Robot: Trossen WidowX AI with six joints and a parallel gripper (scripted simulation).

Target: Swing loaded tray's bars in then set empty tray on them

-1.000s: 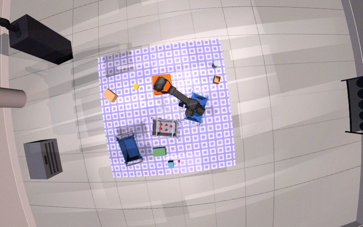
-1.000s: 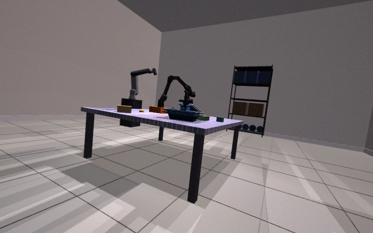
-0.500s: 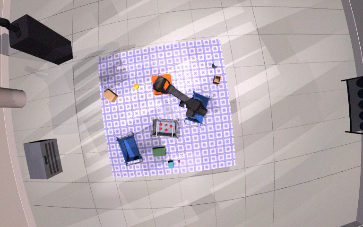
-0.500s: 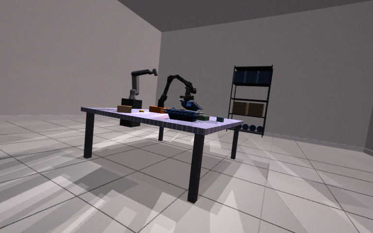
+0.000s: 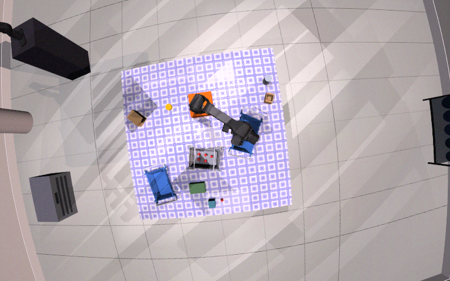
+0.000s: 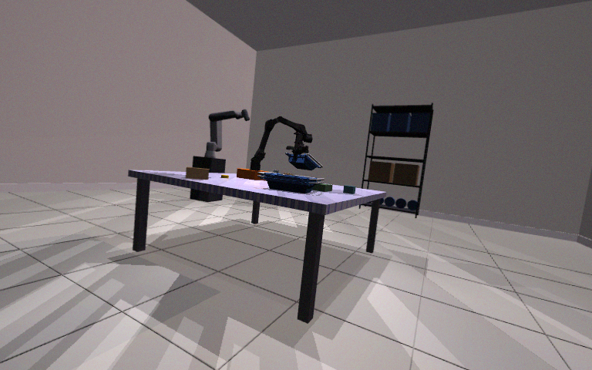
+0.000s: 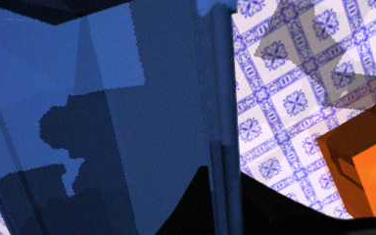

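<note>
Now: gripper tip 6 cm to the right of the blue tray and 4 cm short of it. The rest, counted from my gripper tip: grey cylinder (34 cm to the left, 32 cm behind, 14 cm below); then small brown box (32 cm to the left, 18 cm behind, 16 cm below); then green block (40 cm to the right, 34 cm ahead, 16 cm below).
</note>
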